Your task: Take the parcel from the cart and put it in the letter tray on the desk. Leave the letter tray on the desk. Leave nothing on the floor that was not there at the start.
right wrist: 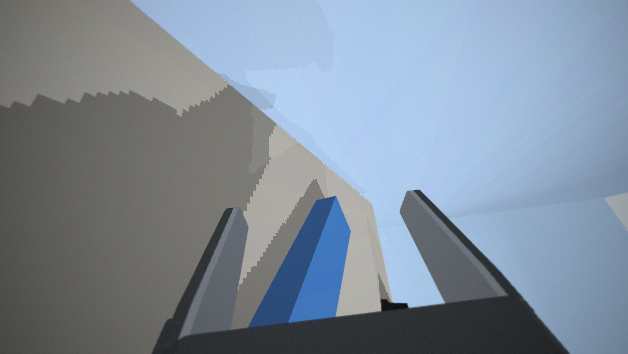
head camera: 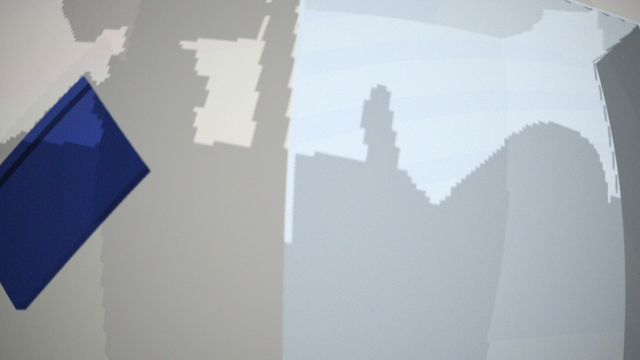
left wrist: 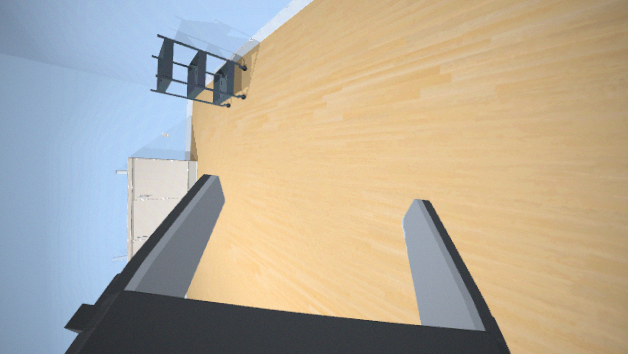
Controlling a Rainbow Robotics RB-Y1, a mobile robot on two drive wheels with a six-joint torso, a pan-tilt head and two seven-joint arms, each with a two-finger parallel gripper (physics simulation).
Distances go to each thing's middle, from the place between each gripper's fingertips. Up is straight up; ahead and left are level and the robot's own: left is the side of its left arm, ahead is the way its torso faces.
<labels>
My right hand is 60 mm past the blue block point(right wrist: 307, 286), 60 mm to the left of it and 50 mm above it. Round my right hand: letter tray point(head camera: 452, 179): 410 mm behind, 440 mm to the left, 30 mm below.
The letter tray is 660 mm ahead of my left hand, 890 mm to the right of it and 100 mm above it.
</labels>
